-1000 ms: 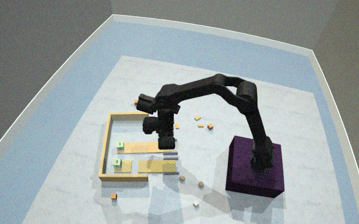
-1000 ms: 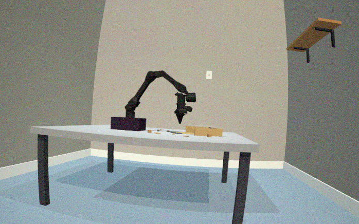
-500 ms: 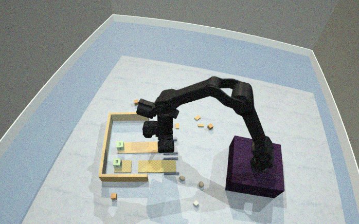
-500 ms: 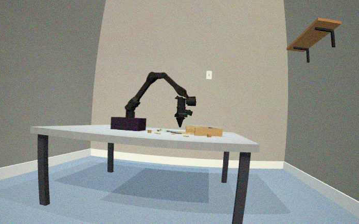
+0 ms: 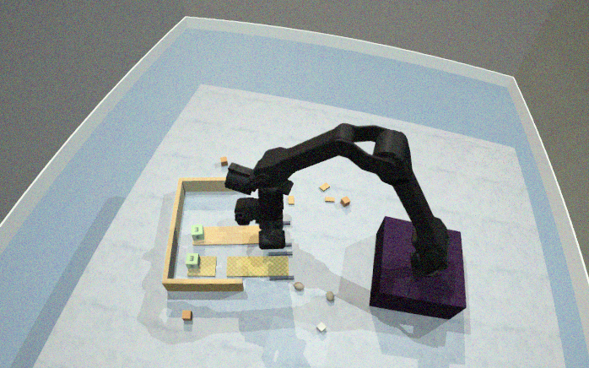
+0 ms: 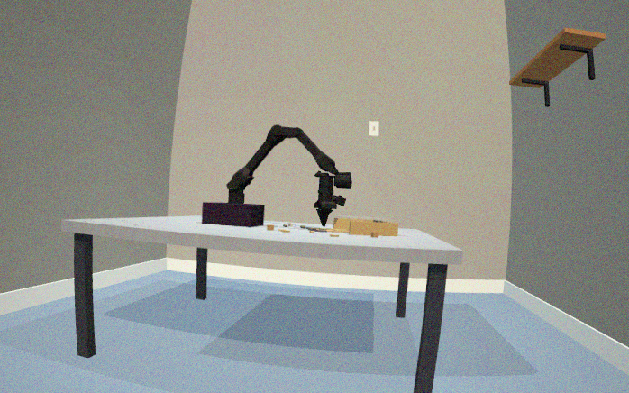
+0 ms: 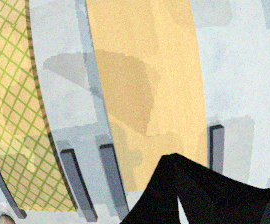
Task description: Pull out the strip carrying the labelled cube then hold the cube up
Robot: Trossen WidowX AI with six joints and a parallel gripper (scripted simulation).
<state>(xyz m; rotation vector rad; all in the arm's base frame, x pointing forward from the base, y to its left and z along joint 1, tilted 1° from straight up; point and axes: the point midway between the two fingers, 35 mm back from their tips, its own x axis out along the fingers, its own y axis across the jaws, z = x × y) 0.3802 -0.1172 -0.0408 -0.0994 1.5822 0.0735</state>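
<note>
My gripper tip is now 10 cm to the right of the strip, 3 cm short of it and 2 cm above it. Round my gripper tip: white cube (25 cm to the left, 14 cm behind, 1 cm below).
</note>
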